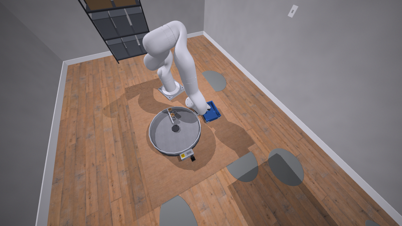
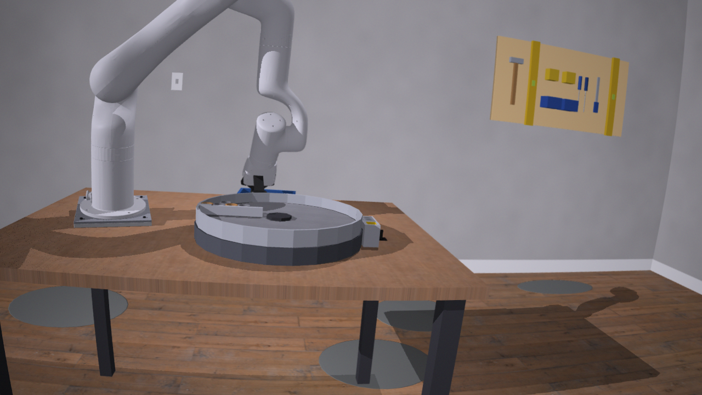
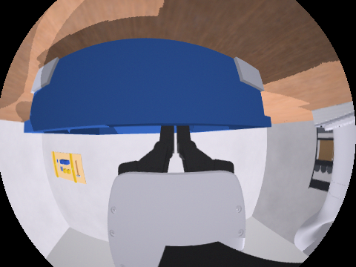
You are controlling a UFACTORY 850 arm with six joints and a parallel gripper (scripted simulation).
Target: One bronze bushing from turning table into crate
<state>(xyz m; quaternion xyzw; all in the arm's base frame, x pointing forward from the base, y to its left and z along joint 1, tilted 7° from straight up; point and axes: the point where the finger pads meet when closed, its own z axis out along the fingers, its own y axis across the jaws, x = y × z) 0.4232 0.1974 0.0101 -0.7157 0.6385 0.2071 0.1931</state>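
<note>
My gripper is now 40 mm short of the blue crate, 30 mm above it and 10 mm to the left of it. From my hand the other things lie so: turning table: 360 mm to the right, 40 mm ahead.
</note>
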